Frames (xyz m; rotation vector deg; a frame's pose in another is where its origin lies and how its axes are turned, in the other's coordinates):
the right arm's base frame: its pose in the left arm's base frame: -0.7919 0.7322 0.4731 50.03 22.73 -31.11
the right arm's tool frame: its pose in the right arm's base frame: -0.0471 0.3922 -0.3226 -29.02 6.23 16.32
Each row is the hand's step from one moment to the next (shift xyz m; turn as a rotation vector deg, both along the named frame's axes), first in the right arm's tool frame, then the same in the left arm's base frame.
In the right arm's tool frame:
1: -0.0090 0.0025 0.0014 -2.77 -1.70 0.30
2: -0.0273 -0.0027 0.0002 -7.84 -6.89 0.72
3: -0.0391 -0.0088 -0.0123 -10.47 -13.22 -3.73
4: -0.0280 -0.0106 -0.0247 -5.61 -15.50 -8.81
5: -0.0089 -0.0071 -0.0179 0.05 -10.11 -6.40
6: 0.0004 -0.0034 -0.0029 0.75 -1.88 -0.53
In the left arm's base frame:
1: -0.0069 0.0016 0.0063 -2.69 -1.64 0.85
2: -0.0247 -0.0024 0.0118 -8.12 -6.43 1.47
3: -0.0416 -0.0021 0.0049 -13.63 -10.06 -3.34
4: -0.0372 0.0018 -0.0108 -11.91 -9.83 -10.52
5: -0.0168 0.0018 -0.0129 -4.76 -6.14 -9.10
6: -0.0016 -0.0017 -0.0038 0.04 -1.44 -1.51

